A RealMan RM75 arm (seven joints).
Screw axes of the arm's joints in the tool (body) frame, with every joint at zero. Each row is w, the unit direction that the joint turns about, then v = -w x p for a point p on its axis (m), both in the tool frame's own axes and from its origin. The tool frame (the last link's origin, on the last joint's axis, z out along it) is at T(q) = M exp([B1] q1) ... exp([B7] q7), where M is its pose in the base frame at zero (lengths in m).
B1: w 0 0 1 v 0 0 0
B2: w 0 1 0 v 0.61 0 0
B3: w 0 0 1 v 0 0 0
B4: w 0 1 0 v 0.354 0 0
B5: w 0 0 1 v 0 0 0
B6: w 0 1 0 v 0.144 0 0
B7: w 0 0 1 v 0 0 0
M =
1 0 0 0
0 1 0 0
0 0 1 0.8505
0 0 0 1
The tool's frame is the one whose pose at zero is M.
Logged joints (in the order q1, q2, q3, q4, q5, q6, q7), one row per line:
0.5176, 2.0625, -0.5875, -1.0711, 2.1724, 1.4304, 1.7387
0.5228, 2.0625, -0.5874, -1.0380, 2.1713, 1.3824, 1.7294
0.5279, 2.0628, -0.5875, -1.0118, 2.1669, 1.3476, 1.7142
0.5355, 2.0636, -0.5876, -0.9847, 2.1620, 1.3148, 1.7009
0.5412, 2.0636, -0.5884, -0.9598, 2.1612, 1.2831, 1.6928
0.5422, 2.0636, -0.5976, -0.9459, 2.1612, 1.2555, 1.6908
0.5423, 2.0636, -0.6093, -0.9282, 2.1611, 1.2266, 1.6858
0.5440, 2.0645, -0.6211, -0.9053, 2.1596, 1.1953, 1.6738
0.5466, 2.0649, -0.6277, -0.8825, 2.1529, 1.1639, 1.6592
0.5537, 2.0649, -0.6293, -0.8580, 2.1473, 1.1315, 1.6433
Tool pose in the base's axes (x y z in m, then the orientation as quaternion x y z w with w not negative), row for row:
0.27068, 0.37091, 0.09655, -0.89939, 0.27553, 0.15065, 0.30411
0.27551, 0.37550, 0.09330, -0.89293, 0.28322, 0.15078, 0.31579
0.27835, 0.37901, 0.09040, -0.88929, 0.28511, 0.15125, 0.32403
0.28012, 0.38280, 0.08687, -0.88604, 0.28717, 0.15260, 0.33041
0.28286, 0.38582, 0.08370, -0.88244, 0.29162, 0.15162, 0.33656
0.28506, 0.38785, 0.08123, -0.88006, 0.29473, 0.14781, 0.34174
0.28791, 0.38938, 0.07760, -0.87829, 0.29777, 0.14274, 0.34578
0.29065, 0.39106, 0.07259, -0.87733, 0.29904, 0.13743, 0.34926
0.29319, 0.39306, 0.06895, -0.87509, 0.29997, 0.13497, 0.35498
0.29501, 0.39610, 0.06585, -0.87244, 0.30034, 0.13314, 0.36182
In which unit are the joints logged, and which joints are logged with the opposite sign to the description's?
The joints are logged in radians. Opposite sign: q5, q6.
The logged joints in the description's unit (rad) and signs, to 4 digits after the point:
0.5176, 2.0625, -0.5875, -1.0711, -2.1724, -1.4304, 1.7387
0.5228, 2.0625, -0.5874, -1.0380, -2.1713, -1.3824, 1.7294
0.5279, 2.0628, -0.5875, -1.0118, -2.1669, -1.3476, 1.7142
0.5355, 2.0636, -0.5876, -0.9847, -2.1620, -1.3148, 1.7009
0.5412, 2.0636, -0.5884, -0.9598, -2.1612, -1.2831, 1.6928
0.5422, 2.0636, -0.5976, -0.9459, -2.1612, -1.2555, 1.6908
0.5423, 2.0636, -0.6093, -0.9282, -2.1611, -1.2266, 1.6858
0.5440, 2.0645, -0.6211, -0.9053, -2.1596, -1.1953, 1.6738
0.5466, 2.0649, -0.6277, -0.8825, -2.1529, -1.1639, 1.6592
0.5537, 2.0649, -0.6293, -0.8580, -2.1473, -1.1315, 1.6433

